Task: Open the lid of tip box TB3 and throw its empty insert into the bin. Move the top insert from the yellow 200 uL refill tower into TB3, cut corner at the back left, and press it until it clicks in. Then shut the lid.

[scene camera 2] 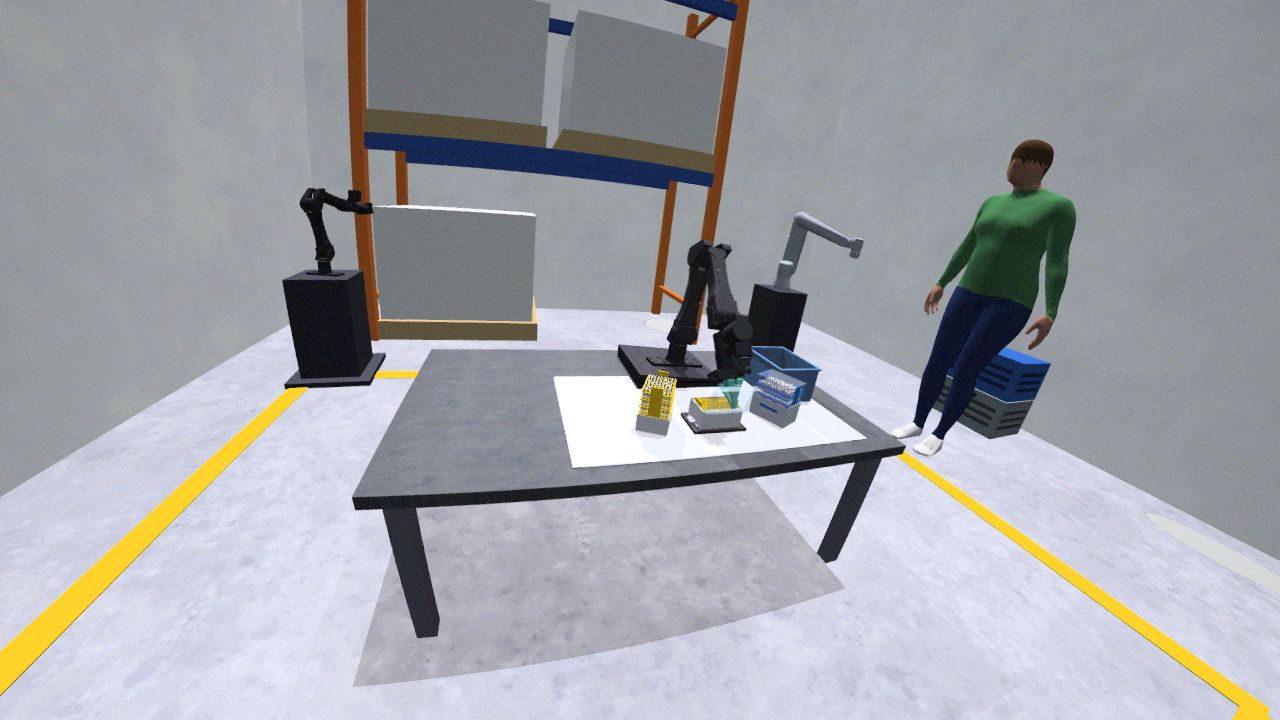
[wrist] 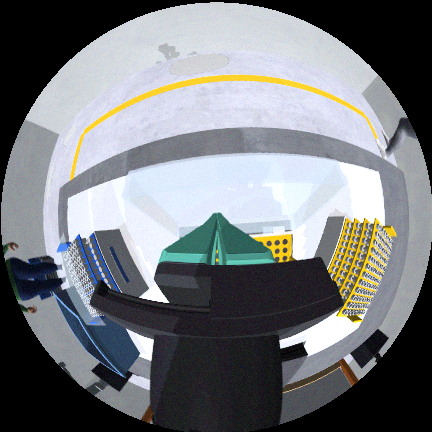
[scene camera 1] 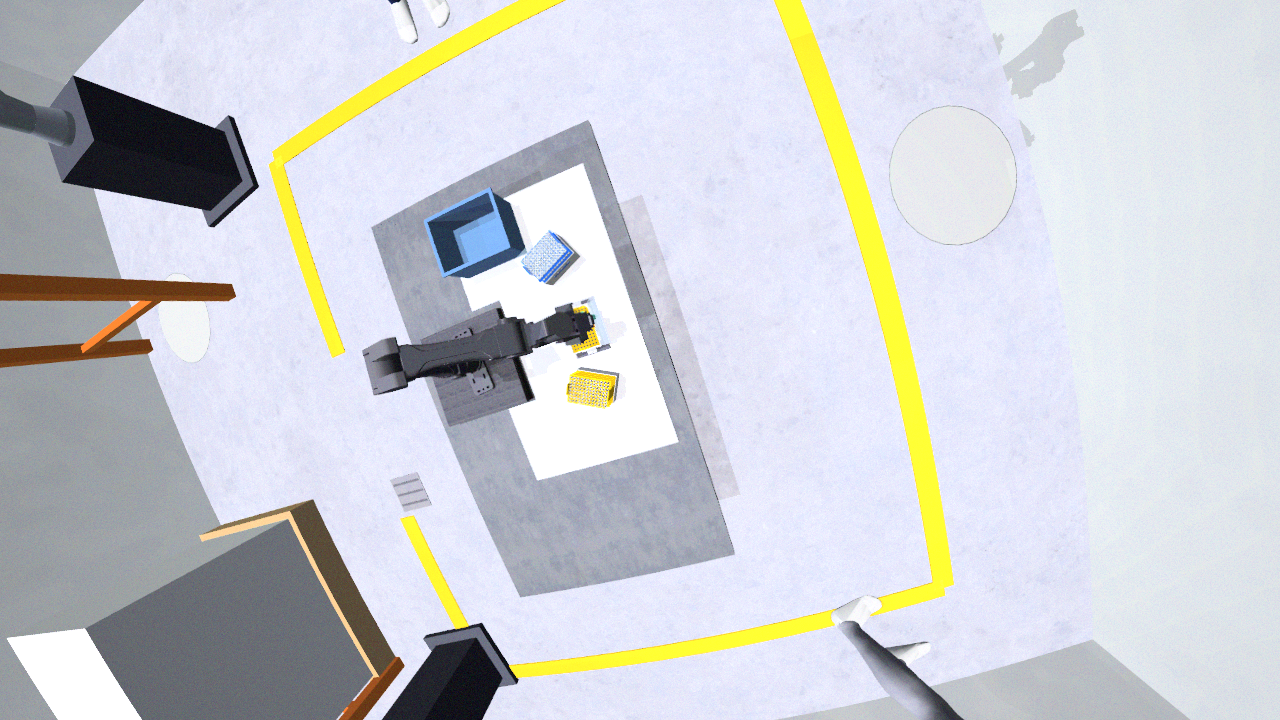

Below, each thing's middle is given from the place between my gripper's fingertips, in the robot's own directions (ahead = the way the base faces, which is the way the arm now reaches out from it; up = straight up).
My hand is 3 cm below the clear lid [scene camera 2: 724, 400] and 2 cm to the left of it. The rest, counted from my hand: blue bin [scene camera 1: 479, 233]: 35 cm to the left, 23 cm behind, 2 cm below.
